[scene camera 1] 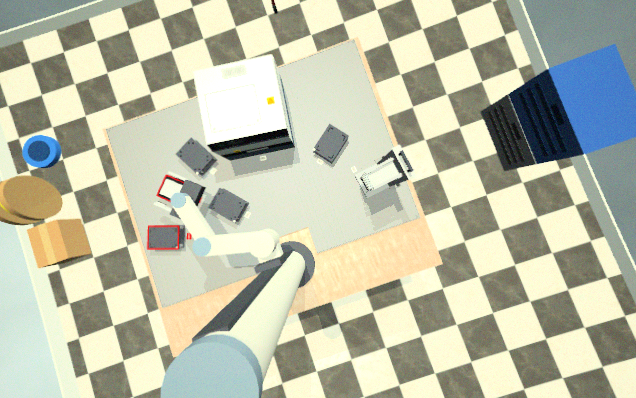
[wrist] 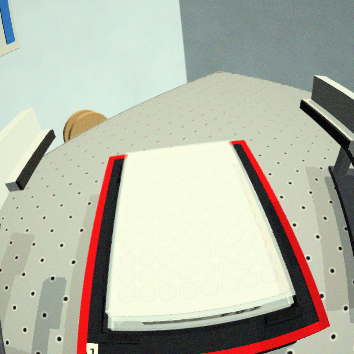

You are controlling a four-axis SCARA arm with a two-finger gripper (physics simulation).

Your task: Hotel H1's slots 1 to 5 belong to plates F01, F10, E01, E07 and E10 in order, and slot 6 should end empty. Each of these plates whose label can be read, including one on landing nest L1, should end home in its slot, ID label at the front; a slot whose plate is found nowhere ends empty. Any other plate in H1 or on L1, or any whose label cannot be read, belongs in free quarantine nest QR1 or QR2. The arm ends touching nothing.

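Frame: origin at the arm's base, x ahead, y left, z up, level; metres.
Seen in the pictures: gripper, between the fingertips: (scene camera 1: 162, 187) (wrist: 176, 96).
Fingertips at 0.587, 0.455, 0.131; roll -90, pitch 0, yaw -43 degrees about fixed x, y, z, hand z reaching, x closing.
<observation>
Pixels of each thing's top centre, then the offset from my fingertips to it, as dx, dy, dz. "pt": a spot on its surface instead.
- white lidded plate, centre of its top: (wrist: 186, 205) (scene camera 1: 173, 190) -0.017, -0.016, -0.054
- red-bordered black nest, a spot on its surface: (scene camera 1: 162, 187) pt +0.019, +0.034, -0.055
- rack, a spot on its surface: (scene camera 1: 406, 163) pt -0.305, -1.081, +0.227
- pale plate, centre of its top: (scene camera 1: 382, 174) -0.307, -1.008, +0.131
- red-bordered nest, centre of its top: (scene camera 1: 162, 237) -0.225, +0.118, -0.064
- further dark nest, centre of its top: (scene camera 1: 330, 142) -0.052, -0.866, -0.062
- large white instrument, centre of its top: (scene camera 1: 239, 99) +0.217, -0.528, +0.128
A white lidded plate (scene camera 1: 170, 188) (wrist: 187, 225) lies flat inside a red-bordered black nest (scene camera 1: 161, 186) (wrist: 92, 280), whose corner tag shows a 1. The plate's front edge shows in the wrist view, but its ID cannot be read there. My gripper (scene camera 1: 169, 190) (wrist: 176, 96) is open and empty above the plate, its fingers apart on either side and not touching it. Hotel H1 appears to be the rack (scene camera 1: 406, 163) at the table's right edge, with a pale plate (scene camera 1: 381, 176) at its top; its lower slots and labels are hidden.
Another red-bordered nest (scene camera 1: 164, 237) is close by at the front left. Dark grey nests (scene camera 1: 196, 156) (scene camera 1: 228, 205) are behind and right of the gripper. A further dark nest (scene camera 1: 331, 144) lies right of the large white instrument (scene camera 1: 240, 107).
</observation>
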